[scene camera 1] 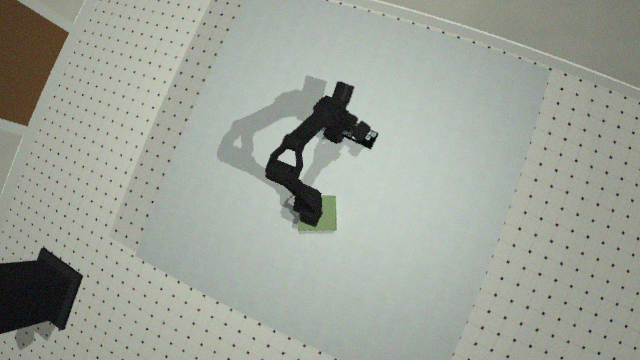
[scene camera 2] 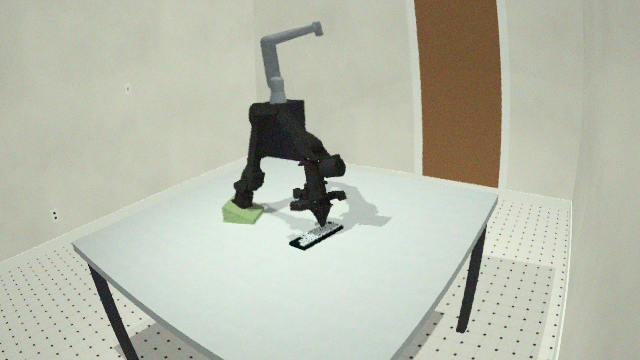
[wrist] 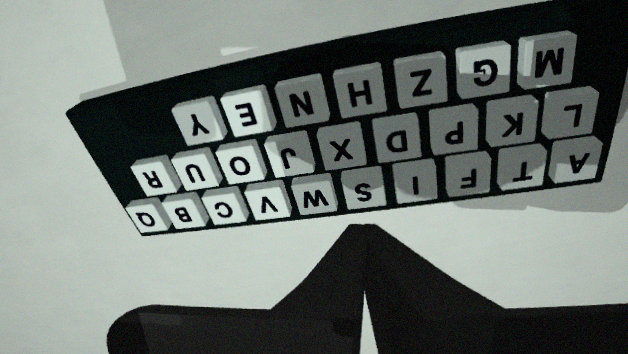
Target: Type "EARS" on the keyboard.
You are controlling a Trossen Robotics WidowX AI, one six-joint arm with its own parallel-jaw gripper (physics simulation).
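Frame: origin at the arm's base, x ahead, y left, z up, level; metres.
Seen in the pictures: gripper, fingertip midpoint: (scene camera 1: 350,122) (scene camera 2: 322,226) (wrist: 361,237); arm's base, origin of the base link: (scene camera 1: 311,216) (scene camera 2: 241,203).
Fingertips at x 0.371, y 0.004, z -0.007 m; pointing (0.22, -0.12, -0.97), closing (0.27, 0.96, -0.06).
Pixels of each thing's middle, then the offset from my fingertips to it. "spot": a spot on its surface instead. Level surfaces: height alone.
- black keyboard, surface spot: (wrist: 107,127) (scene camera 1: 368,144) spot: 0.049 m back, 0.087 m right, 0.027 m down
- E key, body centre: (wrist: 249,111) 0.041 m back, 0.029 m right, 0.025 m down
- R key, body centre: (wrist: 156,176) 0.025 m back, 0.077 m right, 0.025 m down
- S key, body centre: (wrist: 363,188) 0.001 m back, 0.001 m left, 0.025 m down
- pale table, its level: 0.038 m down
The black keyboard (scene camera 1: 372,143) (scene camera 2: 304,245) (wrist: 107,127) lies on the table with three rows of light keys, their letters upside down in the wrist view. There, the E key (wrist: 246,114) is in the upper row, the R key (wrist: 153,179) at the left end of the middle row, and the A key (wrist: 577,162) and S key (wrist: 363,191) in the lower row. My gripper (scene camera 2: 323,225) (wrist: 361,237) is shut and empty. In the wrist view its tips show just below the S key, beyond the keyboard's edge; their exact height is unclear. In scene camera 1 the arm partly hides the keyboard.
A green wedge-shaped block (scene camera 1: 330,215) (scene camera 2: 240,216) is at my arm's base on the pale table (scene camera 1: 410,225) (scene camera 2: 250,280). A black stand (scene camera 1: 45,290) (scene camera 2: 280,137) is beyond the table, bearing a grey arm (scene camera 2: 270,60). A brown door (scene camera 2: 460,90) is in the wall.
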